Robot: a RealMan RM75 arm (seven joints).
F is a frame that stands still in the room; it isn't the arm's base.
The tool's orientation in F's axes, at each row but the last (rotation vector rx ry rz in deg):
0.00, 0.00, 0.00
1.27, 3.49, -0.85
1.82, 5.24, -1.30
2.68, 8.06, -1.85
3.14, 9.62, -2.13
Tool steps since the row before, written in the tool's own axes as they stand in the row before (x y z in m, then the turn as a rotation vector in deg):
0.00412, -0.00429, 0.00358, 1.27, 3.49, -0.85
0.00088, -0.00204, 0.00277, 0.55, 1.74, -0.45
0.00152, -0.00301, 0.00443, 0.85, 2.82, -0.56
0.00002, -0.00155, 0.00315, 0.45, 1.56, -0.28
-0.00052, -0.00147, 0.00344, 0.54, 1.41, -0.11
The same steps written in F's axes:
0.00412, -0.00429, 0.00358, 1.27, 3.49, -0.85
0.00101, -0.00211, 0.00267, 0.55, 1.74, -0.44
0.00184, -0.00319, 0.00418, 0.86, 2.82, -0.55
0.00040, -0.00170, 0.00304, 0.46, 1.56, -0.27
0.00000, -0.00165, 0.00340, 0.57, 1.40, -0.13

